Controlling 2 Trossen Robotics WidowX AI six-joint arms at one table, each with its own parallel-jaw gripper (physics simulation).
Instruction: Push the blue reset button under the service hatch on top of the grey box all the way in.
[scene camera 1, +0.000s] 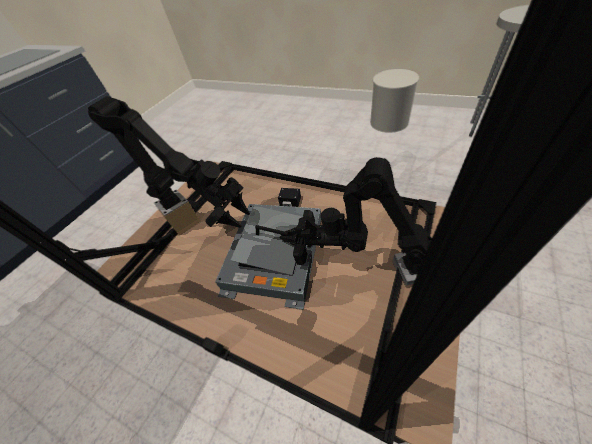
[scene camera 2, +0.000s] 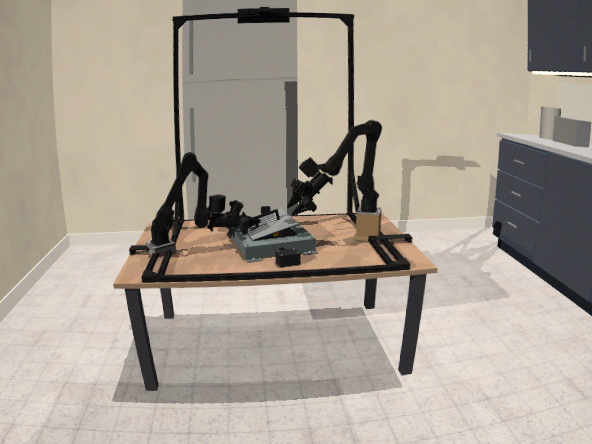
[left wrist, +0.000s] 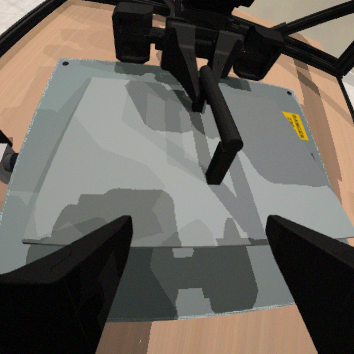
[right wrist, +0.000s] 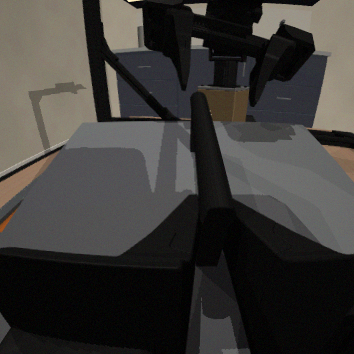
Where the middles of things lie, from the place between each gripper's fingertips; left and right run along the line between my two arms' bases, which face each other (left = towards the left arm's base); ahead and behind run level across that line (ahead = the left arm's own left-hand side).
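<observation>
Relative to the service hatch (scene camera 1: 260, 245), my right gripper is 30 mm to the right of it and 10 mm above it.
From my left hand, the service hatch is 9 cm to the right, 1 cm behind and 4 cm below.
</observation>
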